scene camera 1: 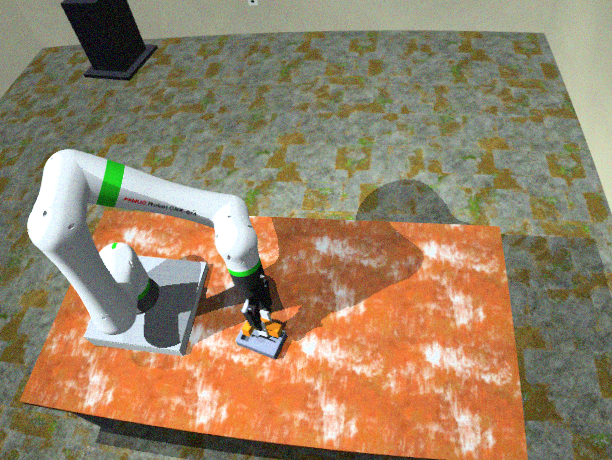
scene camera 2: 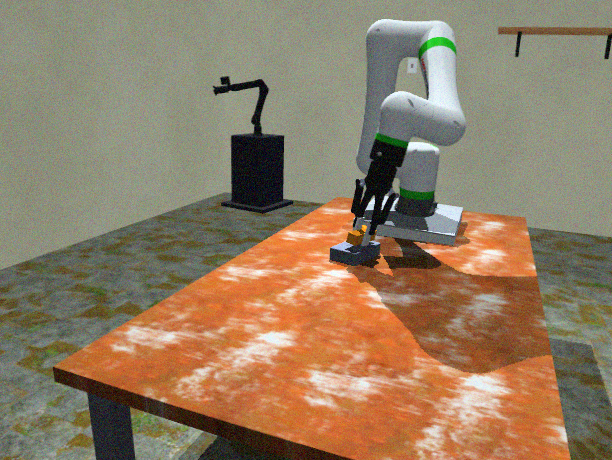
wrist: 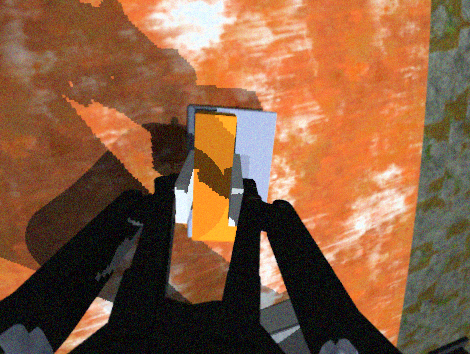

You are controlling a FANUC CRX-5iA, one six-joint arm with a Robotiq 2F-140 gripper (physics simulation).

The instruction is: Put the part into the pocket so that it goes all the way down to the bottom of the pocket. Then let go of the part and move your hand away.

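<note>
The orange part is a long bar. My gripper is shut on its middle, with one finger on each long side. The part is over the pocket side of the blue-grey block and stands out above its top. In the wrist view a dark strip of the pocket shows past the part's far end, and the near end reaches the block's near edge. The pocket's bottom is hidden, so the part's depth cannot be told.
The block stands on the orange and white table, near the arm's grey base plate. A black pedestal stands on the floor beyond the table.
</note>
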